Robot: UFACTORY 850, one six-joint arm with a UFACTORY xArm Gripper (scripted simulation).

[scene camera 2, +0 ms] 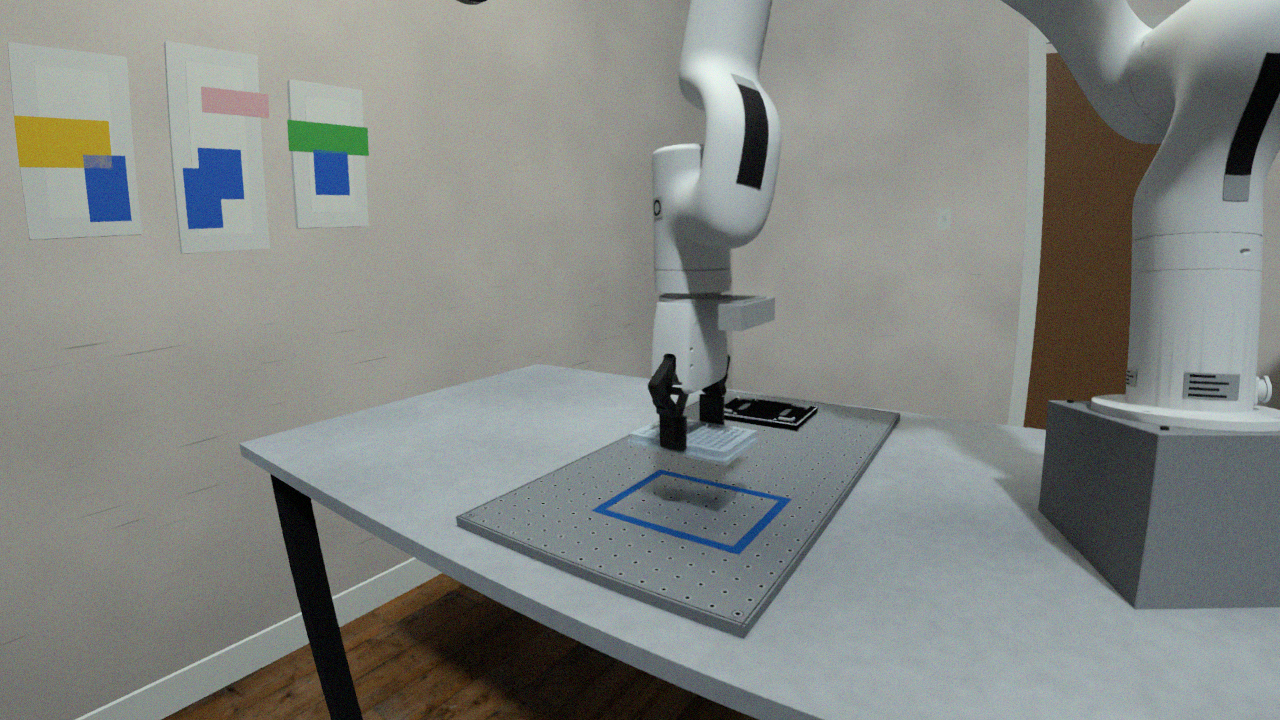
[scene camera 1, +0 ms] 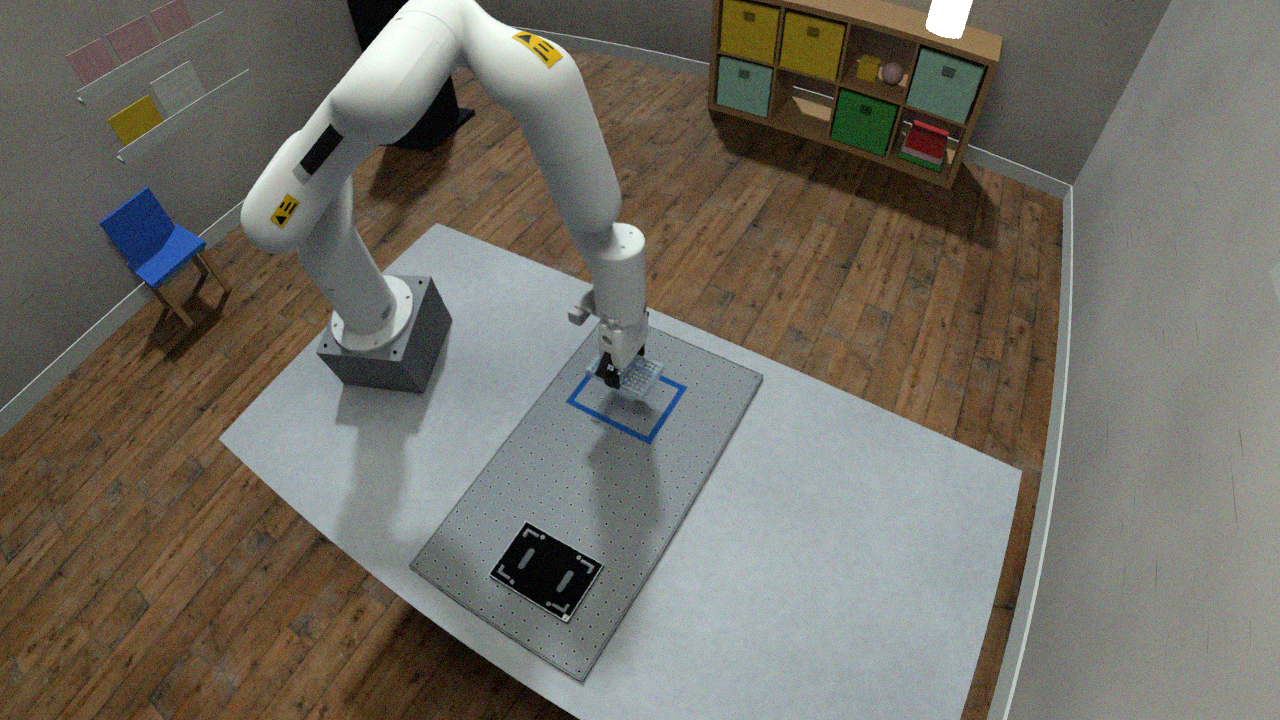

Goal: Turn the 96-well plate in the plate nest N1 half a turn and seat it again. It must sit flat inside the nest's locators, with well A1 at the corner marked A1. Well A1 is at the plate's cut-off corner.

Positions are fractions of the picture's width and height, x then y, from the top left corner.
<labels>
A 96-well plate shows in scene camera 2 (0.56,0.62) and in scene camera 1 (0.50,0.53).
</labels>
